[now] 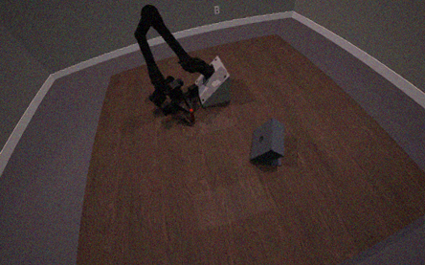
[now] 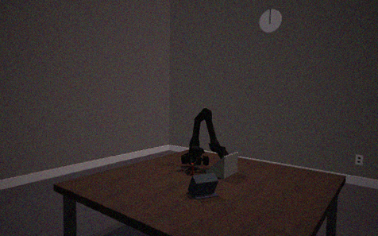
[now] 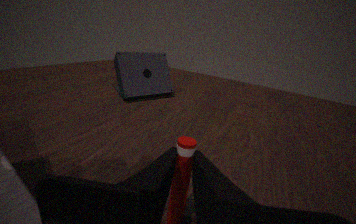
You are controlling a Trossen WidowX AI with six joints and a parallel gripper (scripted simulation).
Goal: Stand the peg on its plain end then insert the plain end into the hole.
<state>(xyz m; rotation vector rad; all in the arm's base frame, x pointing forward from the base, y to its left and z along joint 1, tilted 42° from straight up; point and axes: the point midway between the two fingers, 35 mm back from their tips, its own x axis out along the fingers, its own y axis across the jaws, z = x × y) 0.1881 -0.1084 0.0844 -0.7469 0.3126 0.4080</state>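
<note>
My gripper tip is now 10 mm above the red peg. Also, from my gripper tip: grey sloped panel 250 mm to the left, 210 mm ahead, 20 mm below.
</note>
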